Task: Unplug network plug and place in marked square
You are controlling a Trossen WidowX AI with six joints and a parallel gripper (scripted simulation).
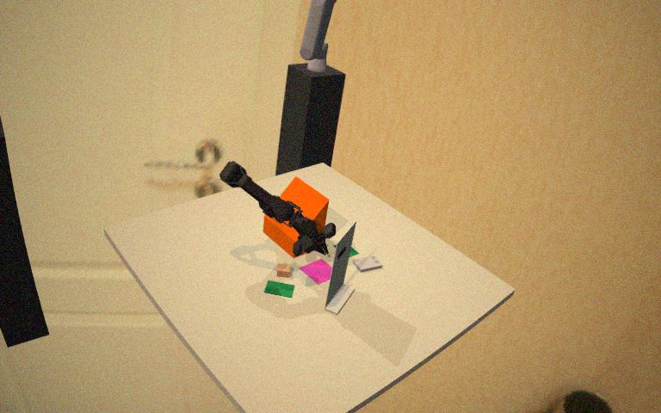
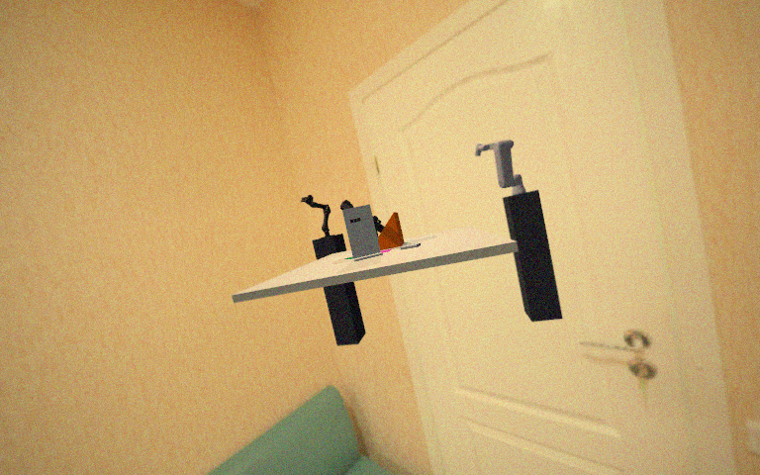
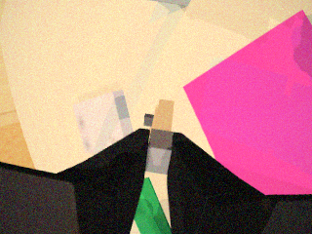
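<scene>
Right now the magenta square is 100 mm below my gripper tip and 20 mm behind it. Also, from my gripper tip: upright grey panel (140 mm ahead, 50 mm to the right, 40 mm above); network plug (right at my gripper tip).
</scene>
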